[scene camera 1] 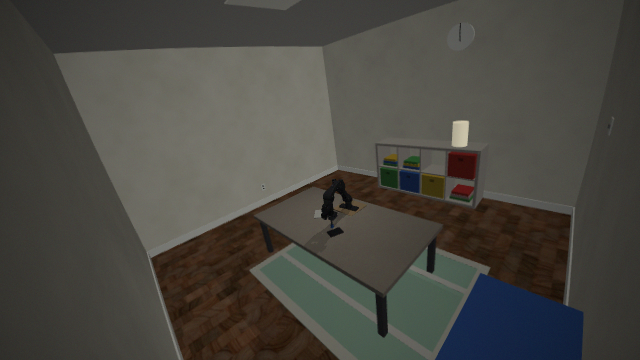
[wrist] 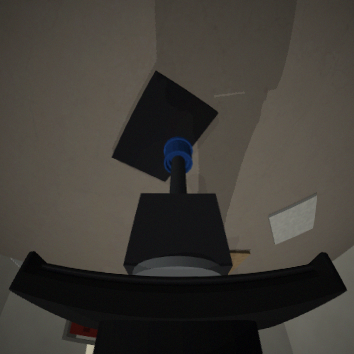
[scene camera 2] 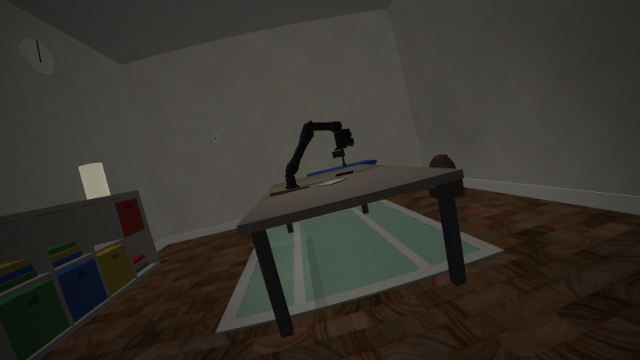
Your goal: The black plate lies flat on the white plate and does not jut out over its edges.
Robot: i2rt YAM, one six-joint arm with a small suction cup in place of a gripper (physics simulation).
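Places are measured from the arm's base along level axes (x ahead, y left, z up), in centimetres.
Pixels of known places: hand at its tool point: (scene camera 1: pixel 332 227) (wrist: pixel 177 149) (scene camera 2: pixel 344 166); arm's base at its link origin: (scene camera 1: pixel 348 207) (scene camera 2: pixel 292 187).
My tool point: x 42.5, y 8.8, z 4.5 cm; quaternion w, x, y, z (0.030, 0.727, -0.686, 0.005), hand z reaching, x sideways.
Ahead of a thing's pixels: the offset from my tool point to its top centre. Level surfaces: height alone.
The black plate @(dx -0.6, dy +1.9, dz -4.6 cm) (scene camera 1: pixel 336 232) (scene camera 2: pixel 345 173) (wrist: pixel 150 125) lies flat on the table, apart from the white plate. The white plate @(dx -21.5, dy -30.5, dz -4.9 cm) (scene camera 1: pixel 317 214) (scene camera 2: pixel 332 182) (wrist: pixel 295 220) lies flat on the table nearer the arm's base, at the right in the wrist view. My gripper, a blue suction cup (scene camera 1: pixel 332 226) (scene camera 2: pixel 344 165) (wrist: pixel 178 152), points down and holds nothing. It hangs a little above the black plate and overlaps its near right edge in the wrist view. The cup hides a small part of that plate there.
The arm's base stands on a thin wooden board (scene camera 1: pixel 358 210) (scene camera 2: pixel 278 192) on the grey table @(dz -5.5 cm) (scene camera 1: pixel 395 240) (scene camera 2: pixel 300 209). A shelf unit (scene camera 1: pixel 425 144) with a lamp (scene camera 1: pixel 460 133) (scene camera 2: pixel 94 180) stands by the wall, away from the table. A dark shadow crosses the table around the black plate.
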